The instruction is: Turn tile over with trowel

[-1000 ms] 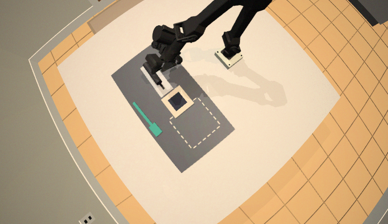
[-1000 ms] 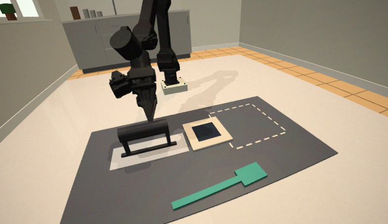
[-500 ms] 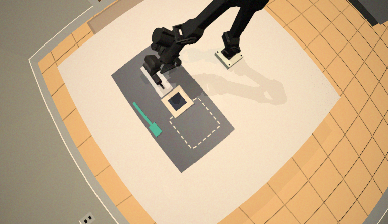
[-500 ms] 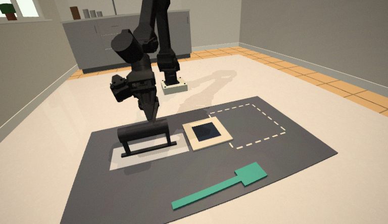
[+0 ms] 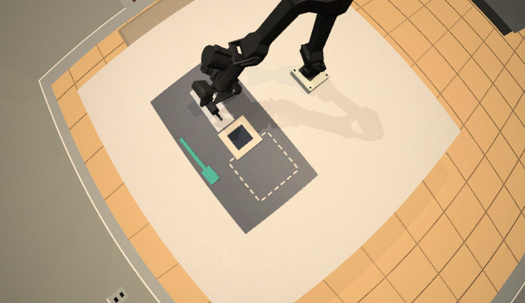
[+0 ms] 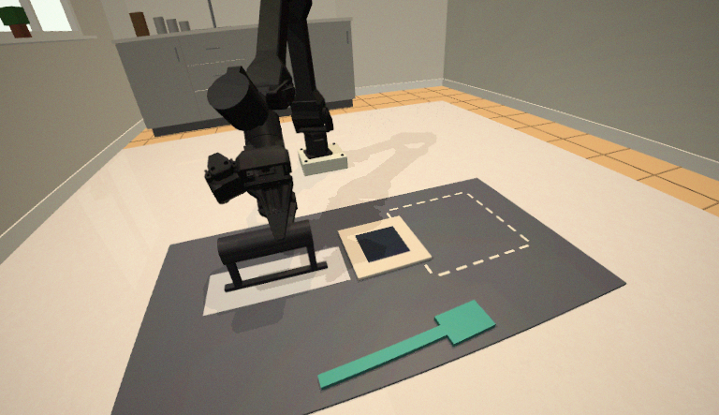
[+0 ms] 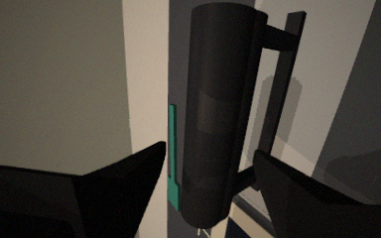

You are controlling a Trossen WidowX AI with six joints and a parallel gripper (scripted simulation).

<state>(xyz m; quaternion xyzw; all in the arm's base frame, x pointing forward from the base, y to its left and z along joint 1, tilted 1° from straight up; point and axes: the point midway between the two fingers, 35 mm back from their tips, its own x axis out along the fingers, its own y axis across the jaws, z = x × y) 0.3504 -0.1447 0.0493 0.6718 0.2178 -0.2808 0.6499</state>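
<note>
Now: gripper tip 20 mm short of the grey mat, 110 mm to the right of it and 90 mm above it. Also, from my gripper tip: tile (10 mm behind, 150 mm to the left, 60 mm below); green trowel (160 mm ahead, 130 mm to the left, 60 mm below).
</note>
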